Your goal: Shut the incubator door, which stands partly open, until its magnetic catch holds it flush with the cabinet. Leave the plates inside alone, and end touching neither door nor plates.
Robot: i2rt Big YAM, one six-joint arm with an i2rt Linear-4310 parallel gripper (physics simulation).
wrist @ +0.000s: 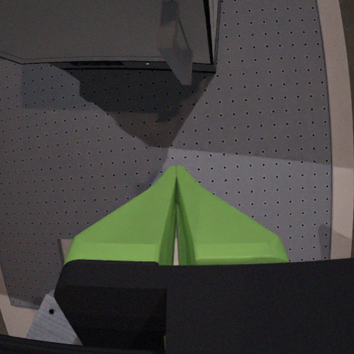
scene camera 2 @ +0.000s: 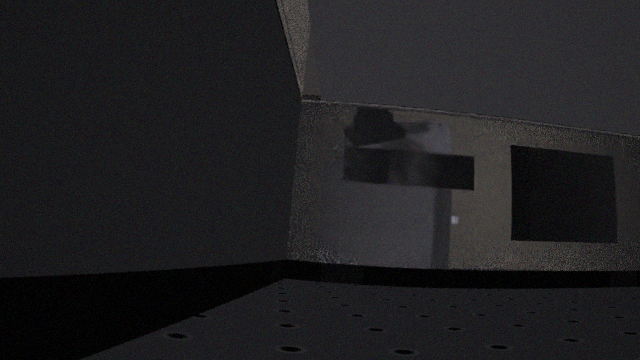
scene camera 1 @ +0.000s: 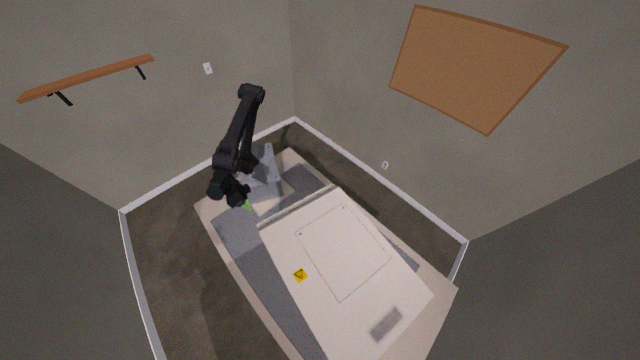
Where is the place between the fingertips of my gripper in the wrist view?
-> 175,177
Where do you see an incubator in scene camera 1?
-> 352,287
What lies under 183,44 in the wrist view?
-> An incubator.
